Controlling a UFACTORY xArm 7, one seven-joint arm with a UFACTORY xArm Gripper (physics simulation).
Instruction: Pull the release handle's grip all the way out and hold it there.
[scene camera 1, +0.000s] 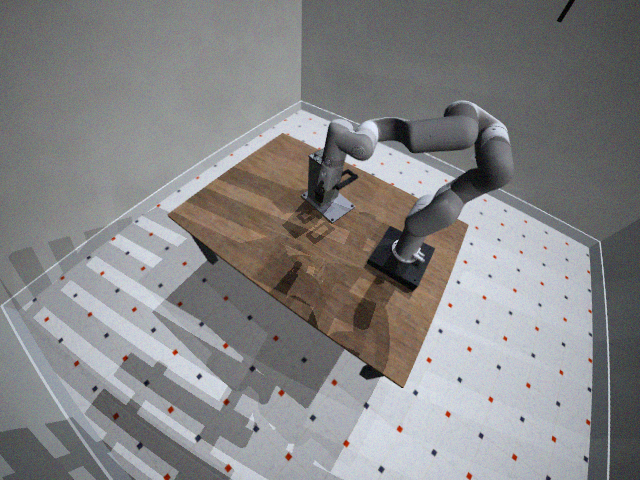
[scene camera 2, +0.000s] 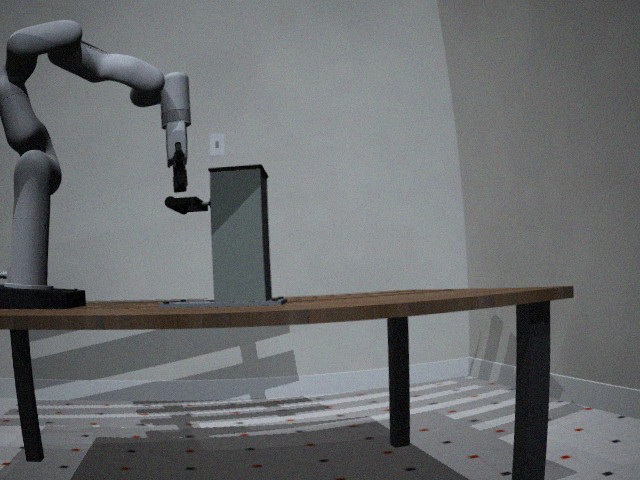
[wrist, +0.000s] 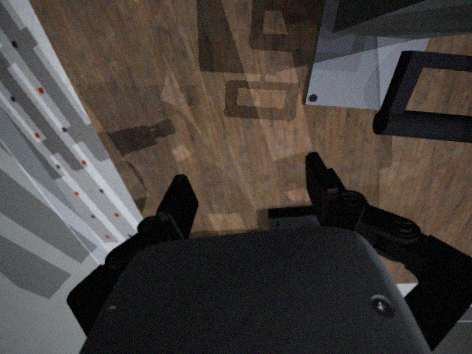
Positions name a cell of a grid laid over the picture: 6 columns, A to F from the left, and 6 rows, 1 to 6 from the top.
Labels:
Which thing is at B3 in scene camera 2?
My gripper.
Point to my gripper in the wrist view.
At D4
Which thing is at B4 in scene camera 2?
A metal base plate.

